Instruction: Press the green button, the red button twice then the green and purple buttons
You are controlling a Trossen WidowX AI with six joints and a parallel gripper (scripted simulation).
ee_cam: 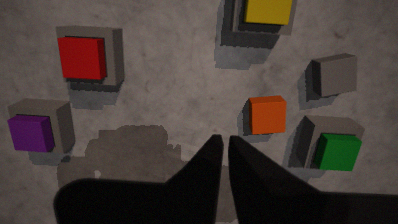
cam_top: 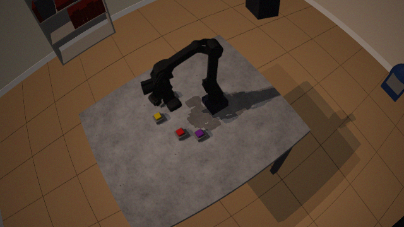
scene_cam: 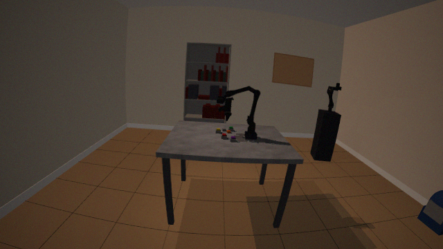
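Now: gripper tip 160 mm to the right of the purple button, 100 mm above it and 90 mm past it. Also, from my gripper tip: red button (120 mm to the left, 100 mm below); orange block (120 mm below, 60 mm to the right, 20 mm behind); yellow button (100 mm below, 80 mm ahead, 20 mm to the right).
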